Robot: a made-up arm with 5 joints. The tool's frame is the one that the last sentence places.
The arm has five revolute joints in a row. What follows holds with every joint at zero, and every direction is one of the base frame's. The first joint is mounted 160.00 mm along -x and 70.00 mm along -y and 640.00 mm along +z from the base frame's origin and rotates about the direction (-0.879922, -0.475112, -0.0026), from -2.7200 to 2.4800 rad. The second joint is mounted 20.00 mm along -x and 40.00 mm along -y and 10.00 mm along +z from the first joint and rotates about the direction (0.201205, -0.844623, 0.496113), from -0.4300 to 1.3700 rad. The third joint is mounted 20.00 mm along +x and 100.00 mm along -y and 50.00 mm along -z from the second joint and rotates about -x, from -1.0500 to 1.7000 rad. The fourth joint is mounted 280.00 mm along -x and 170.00 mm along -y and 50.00 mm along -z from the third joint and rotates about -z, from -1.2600 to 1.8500 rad. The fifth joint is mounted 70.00 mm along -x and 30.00 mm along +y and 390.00 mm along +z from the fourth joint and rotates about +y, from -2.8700 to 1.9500 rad. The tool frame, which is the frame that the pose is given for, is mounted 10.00 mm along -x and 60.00 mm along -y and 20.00 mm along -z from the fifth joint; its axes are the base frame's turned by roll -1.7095, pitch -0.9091 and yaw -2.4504 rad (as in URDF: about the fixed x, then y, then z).
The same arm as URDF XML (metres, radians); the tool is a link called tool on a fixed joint. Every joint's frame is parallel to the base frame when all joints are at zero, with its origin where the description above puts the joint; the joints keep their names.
<robot name="arm">
<joint name="joint 1" type="revolute"><parent link="base"/><child link="link1"/><origin xyz="-0.16 -0.07 0.64"/><axis xyz="-0.879922 -0.475112 -0.0026"/><limit lower="-2.72" upper="2.48"/></joint>
<joint name="joint 2" type="revolute"><parent link="link1"/><child link="link2"/><origin xyz="-0.02 -0.04 0.01"/><axis xyz="0.201205 -0.844623 0.496113"/><limit lower="-0.43" upper="1.37"/></joint>
<joint name="joint 3" type="revolute"><parent link="link2"/><child link="link3"/><origin xyz="0.02 -0.1 -0.05"/><axis xyz="-1 0 0"/><limit lower="-1.05" upper="1.7"/></joint>
<joint name="joint 4" type="revolute"><parent link="link3"/><child link="link4"/><origin xyz="-0.28 -0.17 -0.05"/><axis xyz="0 0 -1"/><limit lower="-1.26" upper="1.85"/></joint>
<joint name="joint 5" type="revolute"><parent link="link4"/><child link="link5"/><origin xyz="-0.07 0.03 0.39"/><axis xyz="0 1 0"/><limit lower="-2.87" upper="1.95"/></joint>
<joint name="tool_joint" type="fixed"><parent link="link5"/><child link="tool"/><origin xyz="-0.01 -0.06 -0.02" rpy="-1.7095 -0.9091 -2.4504"/></joint>
<link name="base"/>
<link name="link1"/>
<link name="link2"/>
<link name="link3"/>
<link name="link4"/>
<link name="link5"/>
<link name="tool"/>
</robot>

